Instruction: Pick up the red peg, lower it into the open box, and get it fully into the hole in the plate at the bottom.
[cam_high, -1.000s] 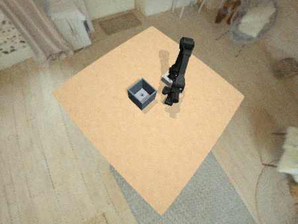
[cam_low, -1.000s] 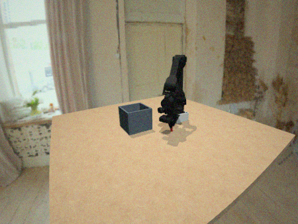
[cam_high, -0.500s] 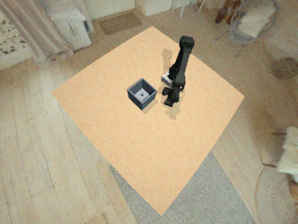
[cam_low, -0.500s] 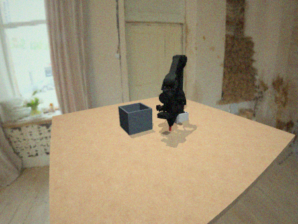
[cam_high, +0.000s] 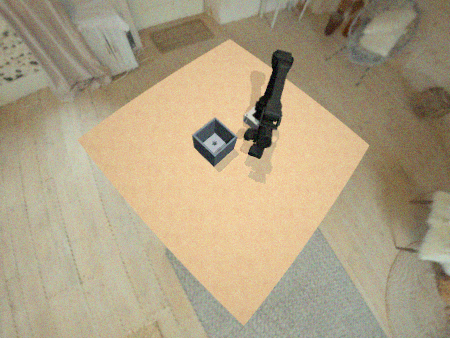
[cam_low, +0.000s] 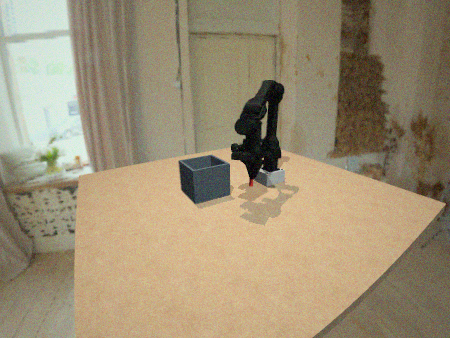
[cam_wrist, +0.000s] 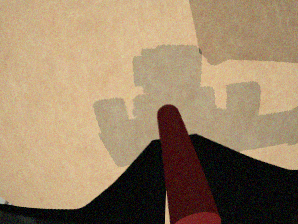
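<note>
Right now my gripper tip is 100 mm short of the light grey plate, 200 mm to the left of it and 60 mm above it. From my gripper tip the other things lie so: red peg (10 mm to the right, 10 mm above).
</note>
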